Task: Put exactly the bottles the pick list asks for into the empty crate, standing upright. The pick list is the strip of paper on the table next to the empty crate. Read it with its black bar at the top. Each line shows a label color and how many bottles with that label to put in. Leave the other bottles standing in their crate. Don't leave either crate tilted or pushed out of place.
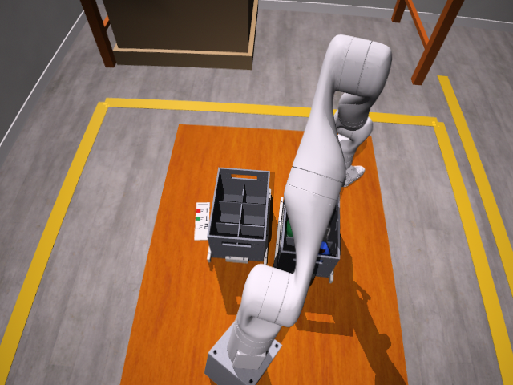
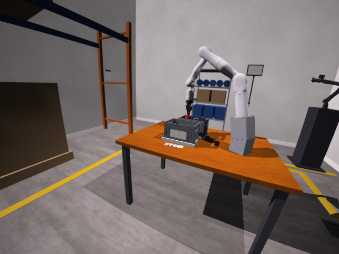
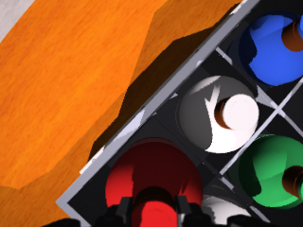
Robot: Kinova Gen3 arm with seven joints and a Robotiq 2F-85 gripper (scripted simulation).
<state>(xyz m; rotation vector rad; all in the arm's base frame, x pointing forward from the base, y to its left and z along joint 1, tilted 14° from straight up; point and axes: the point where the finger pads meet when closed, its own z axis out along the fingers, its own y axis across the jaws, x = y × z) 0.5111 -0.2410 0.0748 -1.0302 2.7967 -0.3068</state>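
Now: hand 7 cm above the red bottle. Also, from my hand: pick list (44 cm to the left, 21 cm below, 2 cm behind); blue bottle (18 cm behind, 13 cm below, 2 cm to the left); green bottle (13 cm below, 10 cm to the left, 8 cm behind).
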